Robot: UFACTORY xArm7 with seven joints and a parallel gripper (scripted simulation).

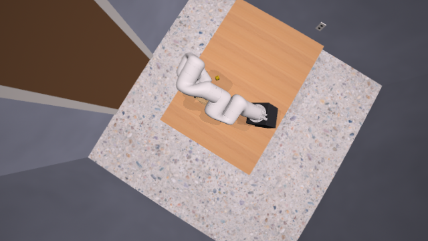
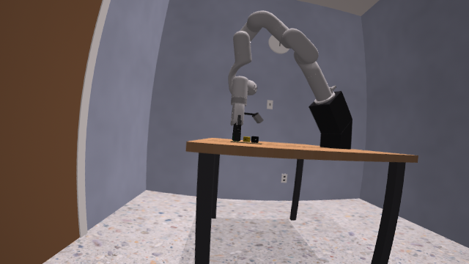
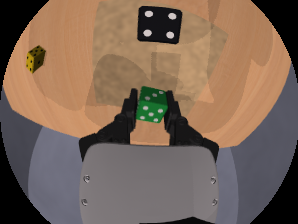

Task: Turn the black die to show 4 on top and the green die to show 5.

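My hand is 10 mm above the green die. Round my hand: yellow die: 70 mm behind, 190 mm to the right, 10 mm below; black die: 90 mm behind, 10 mm to the right, 10 mm below; tan mat: 40 mm behind, 20 mm below.
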